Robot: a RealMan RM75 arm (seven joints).
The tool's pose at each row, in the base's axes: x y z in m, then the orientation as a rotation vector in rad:
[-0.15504, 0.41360, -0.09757, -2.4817, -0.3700, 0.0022]
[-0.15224, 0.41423, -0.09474, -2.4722, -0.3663, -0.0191]
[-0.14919, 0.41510, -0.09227, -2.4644, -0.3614, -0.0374]
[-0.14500, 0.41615, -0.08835, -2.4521, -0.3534, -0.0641]
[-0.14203, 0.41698, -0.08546, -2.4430, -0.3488, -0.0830]
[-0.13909, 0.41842, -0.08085, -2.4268, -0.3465, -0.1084]
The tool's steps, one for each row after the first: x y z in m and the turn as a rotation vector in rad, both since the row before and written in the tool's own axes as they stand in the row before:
[0.00310, -0.00140, -0.00216, 0.0074, 0.0172, -0.0034]
[0.00341, -0.00131, -0.00169, 0.0061, 0.0152, -0.0017]
[0.00474, -0.00201, -0.00274, 0.0097, 0.0226, -0.0019]
[0.00344, -0.00157, -0.00189, 0.0070, 0.0158, -0.0022]
[0.00384, -0.00308, -0.00278, 0.0128, 0.0208, -0.0061]

